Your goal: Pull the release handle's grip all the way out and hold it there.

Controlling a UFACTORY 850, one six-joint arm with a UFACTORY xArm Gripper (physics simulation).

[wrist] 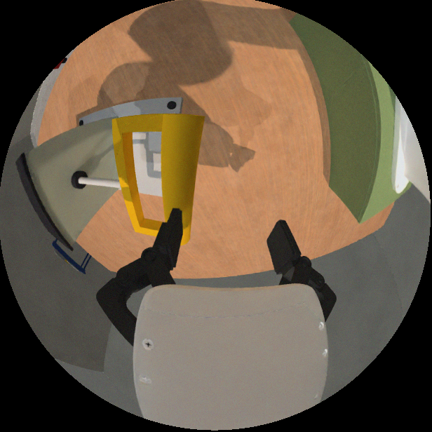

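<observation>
The release handle's yellow grip (181, 170) is a D-shaped loop left of the middle of the wrist view. A white rod (102, 183) runs from its left side to a black collar on a grey-green housing (60, 165). My gripper (229, 226) is open and empty, with its two black fingers wide apart. The left finger overlaps the lower end of the grip's thick bar in the view; whether it touches the bar I cannot tell. The right finger is off to the right, over the table. The fingertips hide a small part of the bar's lower end.
A grey bracket with black bolts (145, 107) lies behind the grip. A large green object (350, 115) stands at the right, with a white one (400, 150) beside it. A blue-framed item (69, 257) shows at the lower left. The wooden table (250, 190) ends near the fingers.
</observation>
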